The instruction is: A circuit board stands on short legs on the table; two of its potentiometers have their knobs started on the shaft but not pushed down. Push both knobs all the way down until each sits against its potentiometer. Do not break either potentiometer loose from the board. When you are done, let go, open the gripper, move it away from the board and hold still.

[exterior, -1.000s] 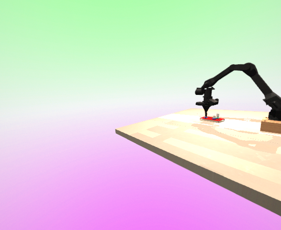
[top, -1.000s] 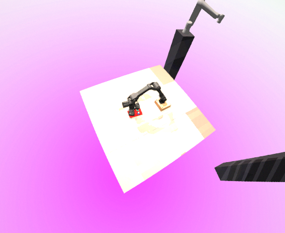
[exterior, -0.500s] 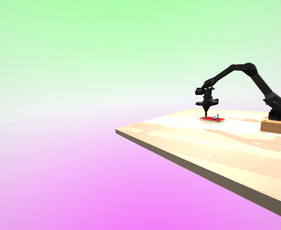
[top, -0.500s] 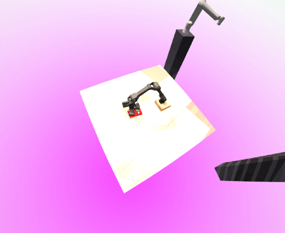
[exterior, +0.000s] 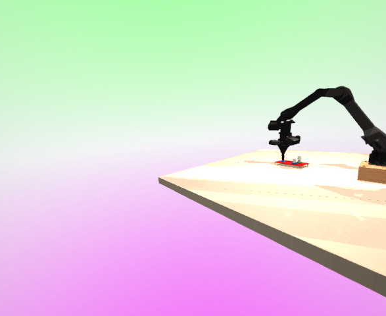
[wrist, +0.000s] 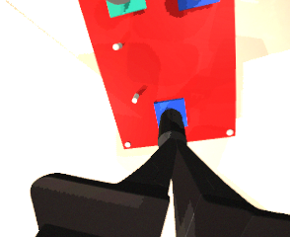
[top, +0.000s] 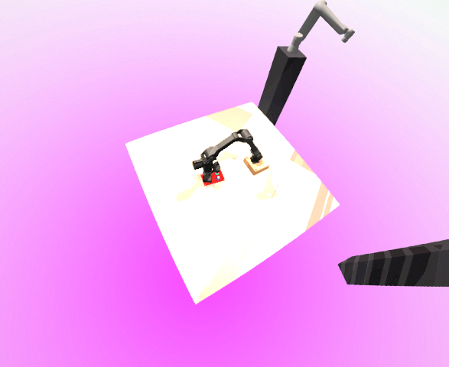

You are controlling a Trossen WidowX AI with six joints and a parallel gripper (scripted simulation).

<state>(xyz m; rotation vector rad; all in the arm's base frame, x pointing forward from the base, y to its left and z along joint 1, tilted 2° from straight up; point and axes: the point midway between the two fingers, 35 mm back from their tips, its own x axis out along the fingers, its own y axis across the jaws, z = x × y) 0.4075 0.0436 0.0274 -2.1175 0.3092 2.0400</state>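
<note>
My gripper tip is 2 cm above the black knob. Round my gripper tip: grey knob 9 cm behind, 2 cm to the right, 1 cm below.
</note>
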